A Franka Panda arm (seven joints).
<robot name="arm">
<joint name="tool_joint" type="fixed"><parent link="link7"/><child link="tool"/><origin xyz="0 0 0.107"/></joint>
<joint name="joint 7" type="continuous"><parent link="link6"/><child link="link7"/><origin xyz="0 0.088 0" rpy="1.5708 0 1.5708"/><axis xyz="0 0 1"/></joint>
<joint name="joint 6" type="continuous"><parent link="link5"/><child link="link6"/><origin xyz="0 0 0" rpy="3.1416 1.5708 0"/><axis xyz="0 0 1"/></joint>
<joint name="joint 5" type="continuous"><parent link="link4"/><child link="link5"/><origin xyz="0.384 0.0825 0" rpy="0 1.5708 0"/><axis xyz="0 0 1"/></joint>
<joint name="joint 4" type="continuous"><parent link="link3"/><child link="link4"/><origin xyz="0 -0.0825 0" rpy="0 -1.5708 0"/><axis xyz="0 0 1"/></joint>
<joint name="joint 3" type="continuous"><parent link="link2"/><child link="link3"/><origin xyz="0 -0.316 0" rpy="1.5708 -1.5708 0"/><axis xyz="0 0 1"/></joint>
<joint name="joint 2" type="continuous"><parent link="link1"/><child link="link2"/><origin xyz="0 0 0" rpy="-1.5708 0 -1.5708"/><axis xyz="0 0 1"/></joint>
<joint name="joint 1" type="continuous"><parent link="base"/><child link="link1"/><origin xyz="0 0 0.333" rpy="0 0 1.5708"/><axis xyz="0 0 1"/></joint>
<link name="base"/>
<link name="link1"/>
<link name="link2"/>
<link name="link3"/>
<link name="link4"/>
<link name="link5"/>
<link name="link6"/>
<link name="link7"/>
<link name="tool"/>
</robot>
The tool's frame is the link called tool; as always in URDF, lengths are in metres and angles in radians. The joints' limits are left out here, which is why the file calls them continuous.
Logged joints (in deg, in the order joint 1, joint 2, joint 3, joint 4, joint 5, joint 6, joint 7), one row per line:
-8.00, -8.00, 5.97, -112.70, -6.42, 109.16, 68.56
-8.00, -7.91, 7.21, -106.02, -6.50, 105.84, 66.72
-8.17, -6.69, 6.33, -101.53, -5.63, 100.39, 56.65
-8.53, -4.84, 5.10, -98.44, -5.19, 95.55, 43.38
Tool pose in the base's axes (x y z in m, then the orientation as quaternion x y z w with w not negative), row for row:
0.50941, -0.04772, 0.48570, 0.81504, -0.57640, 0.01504, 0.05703
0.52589, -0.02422, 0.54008, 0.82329, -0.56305, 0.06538, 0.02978
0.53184, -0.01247, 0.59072, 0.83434, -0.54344, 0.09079, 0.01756
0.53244, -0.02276, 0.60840, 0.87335, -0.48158, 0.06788, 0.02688
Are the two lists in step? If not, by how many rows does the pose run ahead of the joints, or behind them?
The pose runs 1 row behind the joints: the pose in row i belongs to the joints in row i - 1.
